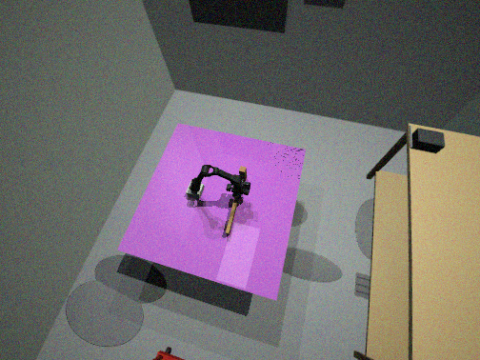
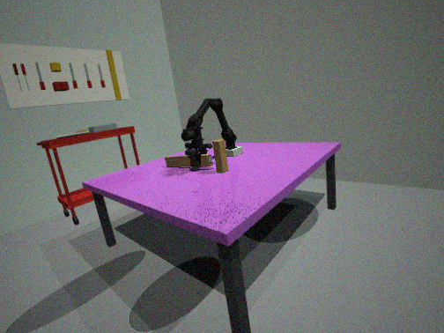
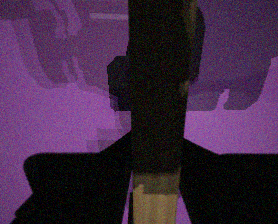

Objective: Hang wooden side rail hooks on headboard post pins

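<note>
My gripper tip is now 16 cm to the right of the wooden headboard post, 4 cm below it and 3 cm past it.
</note>
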